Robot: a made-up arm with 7 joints.
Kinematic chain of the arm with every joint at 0, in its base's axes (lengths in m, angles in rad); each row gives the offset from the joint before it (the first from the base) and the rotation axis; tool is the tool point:
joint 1: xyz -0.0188 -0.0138 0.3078 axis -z
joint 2: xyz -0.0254 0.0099 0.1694 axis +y
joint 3: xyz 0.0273 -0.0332 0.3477 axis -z
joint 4: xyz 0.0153 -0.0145 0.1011 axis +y
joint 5: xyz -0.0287 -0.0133 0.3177 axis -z
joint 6: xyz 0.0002 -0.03 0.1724 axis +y
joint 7: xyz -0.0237 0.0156 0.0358 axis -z
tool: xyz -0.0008 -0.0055 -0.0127
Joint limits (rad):
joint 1: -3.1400..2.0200
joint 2: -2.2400..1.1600
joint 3: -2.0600..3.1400
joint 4: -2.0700..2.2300
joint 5: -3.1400..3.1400
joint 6: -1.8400..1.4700
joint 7: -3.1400..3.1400
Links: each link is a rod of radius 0.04 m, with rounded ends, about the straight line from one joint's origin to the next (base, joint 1, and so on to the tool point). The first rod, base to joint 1, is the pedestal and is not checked.
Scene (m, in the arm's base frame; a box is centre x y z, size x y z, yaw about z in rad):
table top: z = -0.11
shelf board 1: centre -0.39 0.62 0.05 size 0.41 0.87 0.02 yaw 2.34
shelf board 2: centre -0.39 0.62 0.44 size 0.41 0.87 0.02 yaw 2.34
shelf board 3: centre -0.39 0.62 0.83 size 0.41 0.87 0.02 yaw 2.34
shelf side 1: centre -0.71 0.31 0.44 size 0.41 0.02 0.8 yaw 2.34
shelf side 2: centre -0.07 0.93 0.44 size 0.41 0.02 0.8 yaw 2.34
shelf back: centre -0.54 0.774 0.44 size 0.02 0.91 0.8 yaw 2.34
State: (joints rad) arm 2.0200 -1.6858 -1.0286 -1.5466 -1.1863 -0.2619 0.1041
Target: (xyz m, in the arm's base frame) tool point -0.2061 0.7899 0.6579
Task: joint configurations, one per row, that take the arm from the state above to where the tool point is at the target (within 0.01 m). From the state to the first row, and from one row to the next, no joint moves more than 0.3 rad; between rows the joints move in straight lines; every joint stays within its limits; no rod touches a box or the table.
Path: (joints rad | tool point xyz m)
1: 2.0200 -1.5068 -0.8278 -1.6988 -1.1805 -0.2839 0.1040 | -0.2237 0.5328 0.2481
2: 2.0200 -1.3277 -0.6271 -1.8511 -1.1747 -0.3060 0.1039 | -0.1664 0.4787 0.2451
3: 2.0200 -1.1487 -0.4263 -2.0033 -1.1689 -0.3280 0.1039 | -0.0960 0.4261 0.2558
4: 2.0200 -0.9245 -0.3570 -1.9613 -1.1723 -0.3258 0.1032 | -0.0447 0.4800 0.3284
5: 2.0200 -0.7004 -0.2876 -1.9193 -1.1757 -0.3236 0.1025 | 0.0008 0.5162 0.4234
6: 2.0200 -0.4763 -0.2183 -1.8772 -1.1791 -0.3213 0.1018 | 0.0374 0.5287 0.5357
7: 2.0200 -0.2521 -0.1490 -1.8352 -1.1825 -0.3191 0.1012 | 0.0623 0.5126 0.6579
8: 1.9981 -0.5075 -0.4416 -1.6385 -1.1898 -0.2954 0.1016 | -0.0522 0.6097 0.6332
9: 1.9761 -0.7629 -0.7342 -1.4417 -1.1970 -0.2718 0.1020 | -0.1564 0.6741 0.6307
10: 1.9542 -1.0183 -1.0268 -1.2450 -1.2043 -0.2482 0.1025 | -0.2146 0.7273 0.6488
11: 1.9323 -1.2737 -1.3194 -1.0483 -1.2116 -0.2245 0.1029 | -0.2061 0.7899 0.6579

